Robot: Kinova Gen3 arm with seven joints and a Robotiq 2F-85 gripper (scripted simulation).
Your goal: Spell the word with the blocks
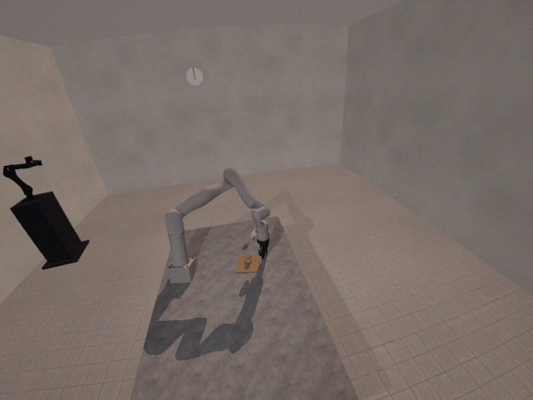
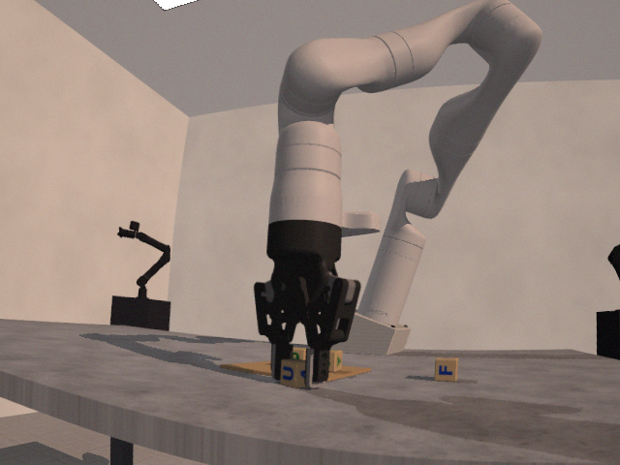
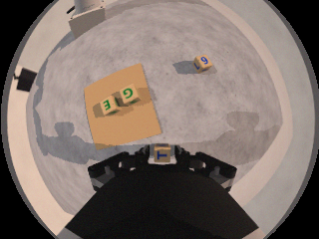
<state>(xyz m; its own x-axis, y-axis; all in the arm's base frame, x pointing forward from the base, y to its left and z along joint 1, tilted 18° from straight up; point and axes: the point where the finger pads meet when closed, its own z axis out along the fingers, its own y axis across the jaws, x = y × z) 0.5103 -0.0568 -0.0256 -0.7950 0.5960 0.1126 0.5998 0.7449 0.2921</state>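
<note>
My hand is 12 cm past the E block and 2 cm to the left of it. The rest, counted from my hand: F block 16 cm to the left, 8 cm behind, 1 cm below; then mat 12 cm behind, 2 cm to the right, 2 cm below.
</note>
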